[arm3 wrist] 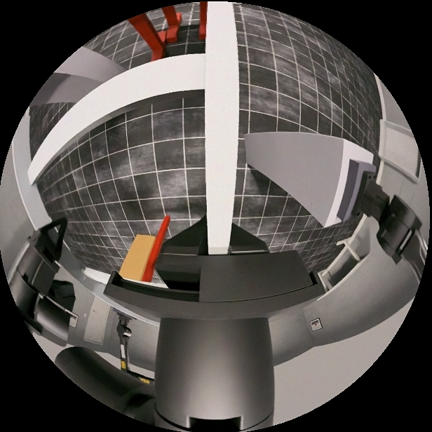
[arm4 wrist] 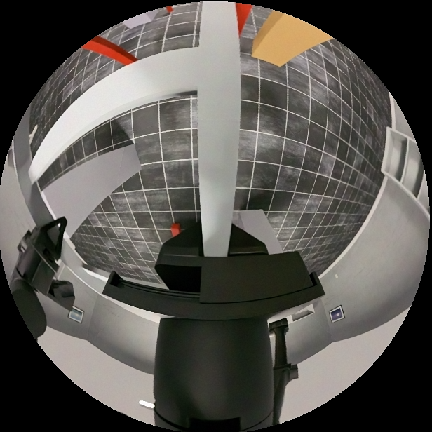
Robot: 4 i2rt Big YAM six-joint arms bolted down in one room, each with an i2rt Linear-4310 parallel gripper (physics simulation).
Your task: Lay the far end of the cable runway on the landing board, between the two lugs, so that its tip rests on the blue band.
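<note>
The cable runway is a white ladder-like frame. One side rail (arm3 wrist: 222, 125) runs down the arm3 wrist view; a side rail (arm4 wrist: 218, 140) runs down the arm4 wrist view. A crosspiece (arm3 wrist: 135, 77) (arm4 wrist: 120, 90) branches left. My arm3 gripper (arm3 wrist: 219, 245) is shut on its rail. My arm4 gripper (arm4 wrist: 216, 245) is shut on its rail. Two more grippers show small: one (arm3 wrist: 367, 192) beside a grey block, one (arm3 wrist: 123, 320) far off; their arm numbers and finger states are unclear. The landing board, lugs and blue band cannot be made out with certainty.
Red posts (arm3 wrist: 147, 37) stand at the top of the arm3 wrist view. A tan block (arm3 wrist: 136, 257) (arm4 wrist: 287, 40) stands near a red bar (arm3 wrist: 158, 247). A large grey block (arm3 wrist: 305, 170) stands right of the arm3 rail. A grey slab (arm4 wrist: 95, 180) lies left in the arm4 wrist view.
</note>
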